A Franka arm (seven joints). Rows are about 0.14 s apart.
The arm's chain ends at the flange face. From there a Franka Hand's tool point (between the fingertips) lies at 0.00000 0.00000 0.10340 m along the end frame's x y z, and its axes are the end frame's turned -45 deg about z.
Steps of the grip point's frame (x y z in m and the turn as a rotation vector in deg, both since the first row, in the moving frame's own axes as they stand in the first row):
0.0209, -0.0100, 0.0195, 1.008, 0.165, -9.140
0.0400, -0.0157, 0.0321, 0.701, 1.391, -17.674
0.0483, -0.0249, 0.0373, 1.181, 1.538, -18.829
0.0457, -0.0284, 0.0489, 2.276, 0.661, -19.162
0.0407, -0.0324, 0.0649, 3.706, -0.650, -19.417
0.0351, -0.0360, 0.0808, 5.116, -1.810, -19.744
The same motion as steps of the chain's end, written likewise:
0.0089, -0.0204, 0.0195, 0.829, -0.596, -9.140
0.0167, -0.0366, 0.0321, 1.479, 0.488, -17.674
0.0167, -0.0483, 0.0374, 1.923, 0.252, -18.829
0.0149, -0.0491, 0.0490, 2.077, -1.142, -19.162
0.0120, -0.0488, 0.0651, 2.161, -3.080, -19.417
0.0087, -0.0477, 0.0813, 2.338, -4.897, -19.744

